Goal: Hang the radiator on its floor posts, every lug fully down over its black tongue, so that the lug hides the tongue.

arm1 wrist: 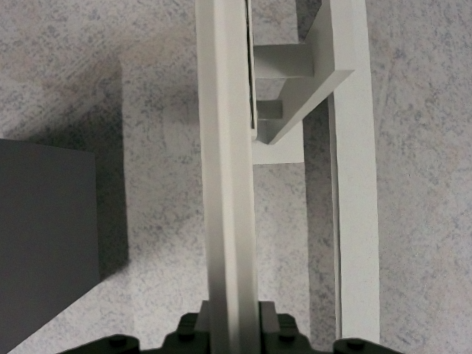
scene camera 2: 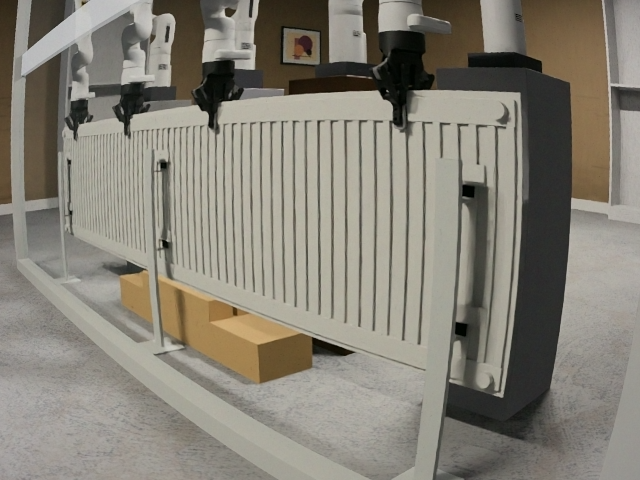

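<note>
The white ribbed radiator (arm1 wrist: 227,150) (scene camera 2: 310,105) hangs upright behind its floor posts in the scene view. In the wrist view my arm1 gripper (arm1 wrist: 234,325) is shut on its top edge. In the scene view the right gripper (scene camera 2: 400,121), the one left of it (scene camera 2: 213,121), the third (scene camera 2: 127,129) and the far-left one (scene camera 2: 75,131) straddle the top edge. At the near post (scene camera 2: 443,258), black tongues (scene camera 2: 467,191) (scene camera 2: 460,329) show below the lugs. Tongues (scene camera 2: 163,164) (scene camera 2: 164,243) also show at the middle post (scene camera 2: 154,232). The far post (scene camera 2: 63,217) is too small to judge.
A stepped orange-tan block (scene camera 2: 284,356) lies on the floor under the radiator. Dark grey pedestals (arm1 wrist: 45,220) (scene camera 2: 547,232) stand behind the radiator. A pale frame rail (arm1 wrist: 357,215) (scene camera 2: 206,397) runs along the floor in front of the posts.
</note>
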